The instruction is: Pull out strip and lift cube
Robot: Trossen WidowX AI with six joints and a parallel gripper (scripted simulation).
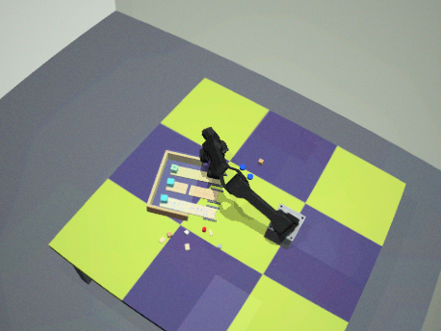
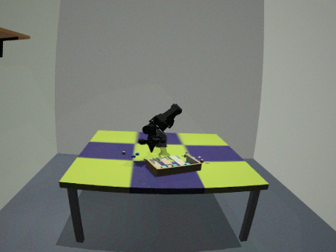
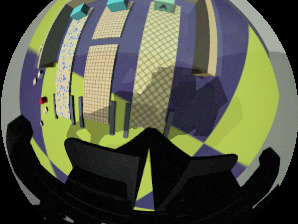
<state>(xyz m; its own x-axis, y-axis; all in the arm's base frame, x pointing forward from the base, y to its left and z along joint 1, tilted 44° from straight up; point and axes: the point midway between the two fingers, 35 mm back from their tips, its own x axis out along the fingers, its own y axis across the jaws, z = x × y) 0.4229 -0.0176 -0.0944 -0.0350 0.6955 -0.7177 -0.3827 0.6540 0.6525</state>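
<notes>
Now: gripper tip 8 cm short of the strip, 7 cm above it and 4 cm to the right of it.
</notes>
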